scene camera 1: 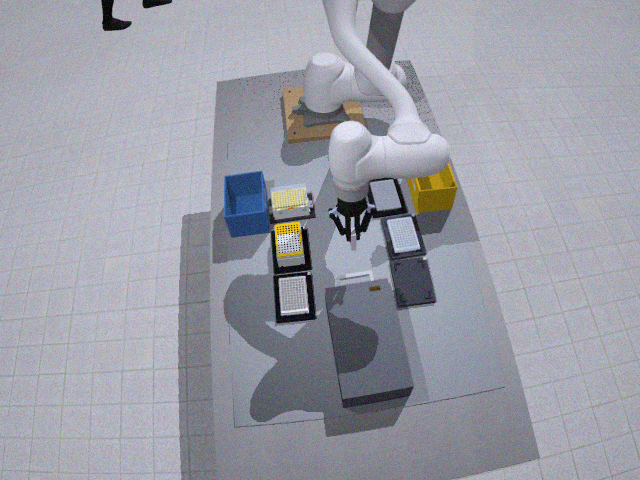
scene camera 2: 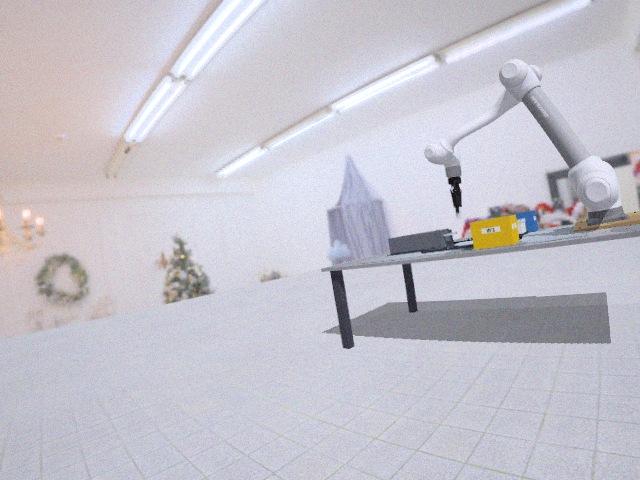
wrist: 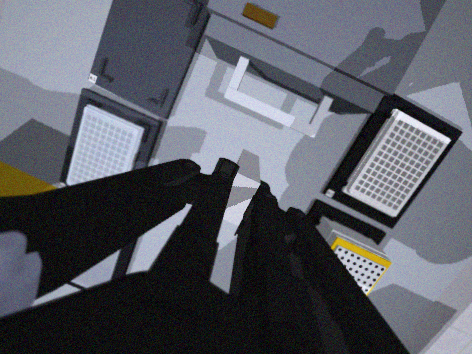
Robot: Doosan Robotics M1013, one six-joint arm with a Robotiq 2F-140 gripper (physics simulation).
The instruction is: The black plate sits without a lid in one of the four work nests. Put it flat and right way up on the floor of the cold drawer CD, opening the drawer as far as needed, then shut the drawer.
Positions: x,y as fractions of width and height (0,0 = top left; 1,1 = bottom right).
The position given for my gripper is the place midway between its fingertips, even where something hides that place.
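My gripper (scene camera 1: 0.55,0.51) (wrist: 0.52,0.47) is visible. I see a white plate (scene camera 1: 0.63,0.50) and another white plate (scene camera 1: 0.46,0.61). A yellow-and-white rack (scene camera 1: 0.45,0.51) (wrist: 0.77,0.73) is in sight, as is a cold drawer (scene camera 1: 0.58,0.76) (wrist: 0.80,0.14).
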